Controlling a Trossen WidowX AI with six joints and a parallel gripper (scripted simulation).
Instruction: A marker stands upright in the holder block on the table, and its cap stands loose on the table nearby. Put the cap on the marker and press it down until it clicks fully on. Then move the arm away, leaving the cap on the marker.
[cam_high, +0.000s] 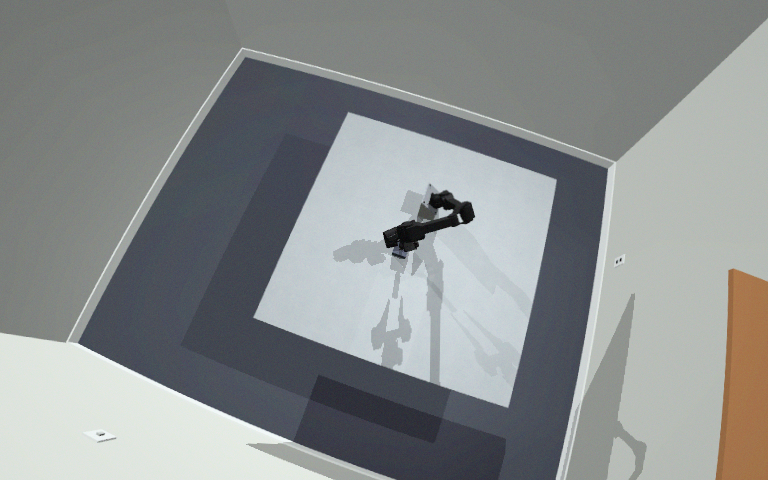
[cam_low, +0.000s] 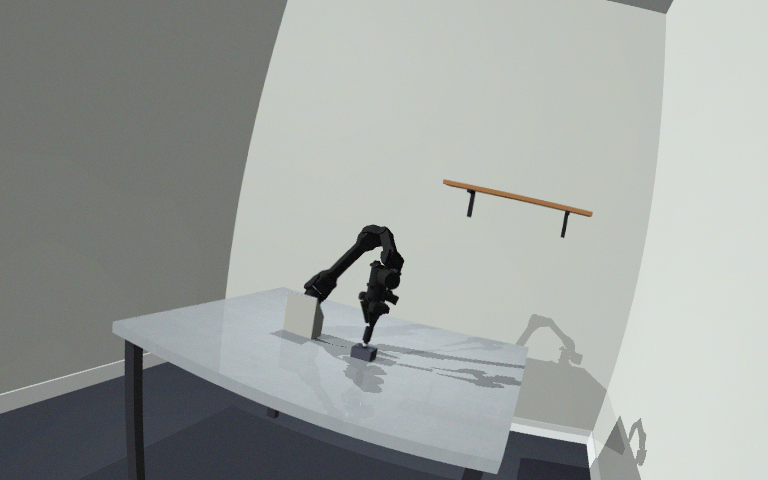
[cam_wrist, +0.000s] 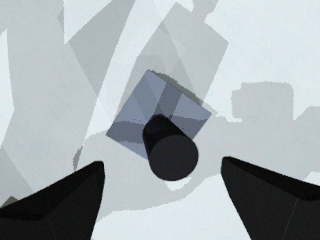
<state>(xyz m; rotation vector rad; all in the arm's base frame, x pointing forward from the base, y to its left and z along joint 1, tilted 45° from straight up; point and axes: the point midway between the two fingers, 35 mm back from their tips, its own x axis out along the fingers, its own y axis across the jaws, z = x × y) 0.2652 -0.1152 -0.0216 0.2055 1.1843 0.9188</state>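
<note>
Now: the dark cap 3 cm below my gripper tip. Round my gripper tip: holder block: 10 cm below.
</note>
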